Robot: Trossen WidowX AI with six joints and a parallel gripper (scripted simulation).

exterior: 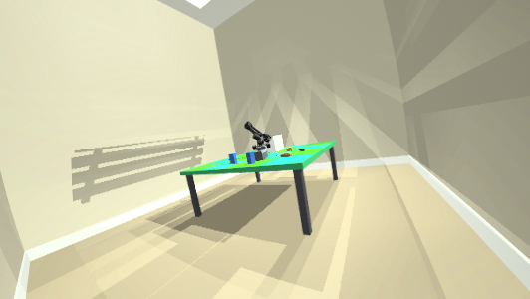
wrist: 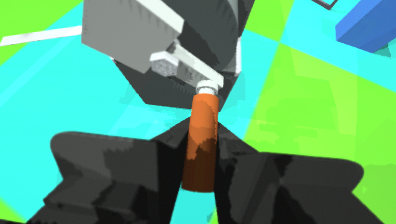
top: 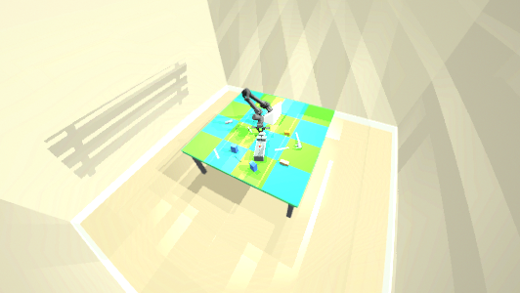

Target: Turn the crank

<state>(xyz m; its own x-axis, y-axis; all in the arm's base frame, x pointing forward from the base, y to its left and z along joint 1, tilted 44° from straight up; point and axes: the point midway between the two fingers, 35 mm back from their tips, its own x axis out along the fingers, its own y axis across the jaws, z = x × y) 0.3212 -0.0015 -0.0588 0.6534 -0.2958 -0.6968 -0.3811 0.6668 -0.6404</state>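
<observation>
The red pointer lies 16 cm ahead of my gripper tip, 9 cm to the left of it and 4 cm above it. Also, from my gripper tip: orange piece: 23 cm to the left, 18 cm behind, 2 cm below; then crank handle: 3 cm above, 2 cm behind, 1 cm to the right; then black L-shaped key: 33 cm ahead, 8 cm to the right, 3 cm below.
</observation>
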